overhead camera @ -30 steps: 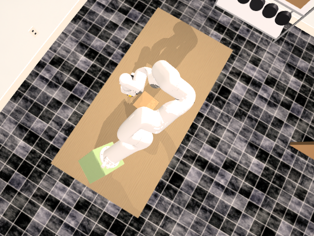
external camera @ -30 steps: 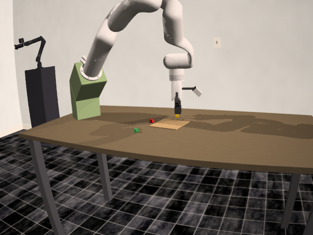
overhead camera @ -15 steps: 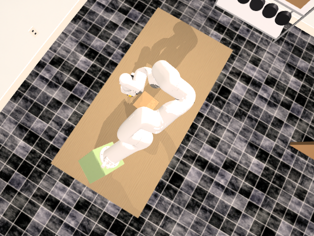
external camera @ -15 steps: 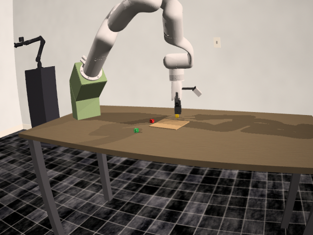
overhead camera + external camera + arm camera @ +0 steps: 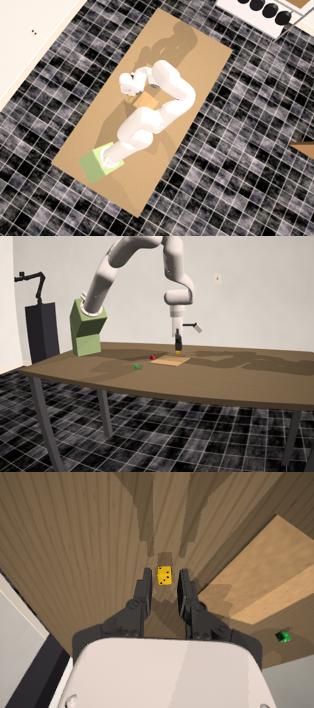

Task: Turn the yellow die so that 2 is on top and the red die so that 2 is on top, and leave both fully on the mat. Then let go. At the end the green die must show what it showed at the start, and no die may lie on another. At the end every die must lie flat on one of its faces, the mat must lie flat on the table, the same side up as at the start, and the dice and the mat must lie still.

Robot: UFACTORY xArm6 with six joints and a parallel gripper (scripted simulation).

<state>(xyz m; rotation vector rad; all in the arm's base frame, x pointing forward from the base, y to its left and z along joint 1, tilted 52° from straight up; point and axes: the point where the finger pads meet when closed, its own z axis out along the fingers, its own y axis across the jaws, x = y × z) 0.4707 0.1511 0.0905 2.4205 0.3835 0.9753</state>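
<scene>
The yellow die lies 3 cm below my hand and 1 cm behind it. From my hand the other things lie so: red die (11 cm to the right, 11 cm behind, 3 cm below); green die (27 cm to the right, 14 cm behind, 3 cm below); tan mat (13 cm to the right, 4 cm below, 2 cm behind).
</scene>
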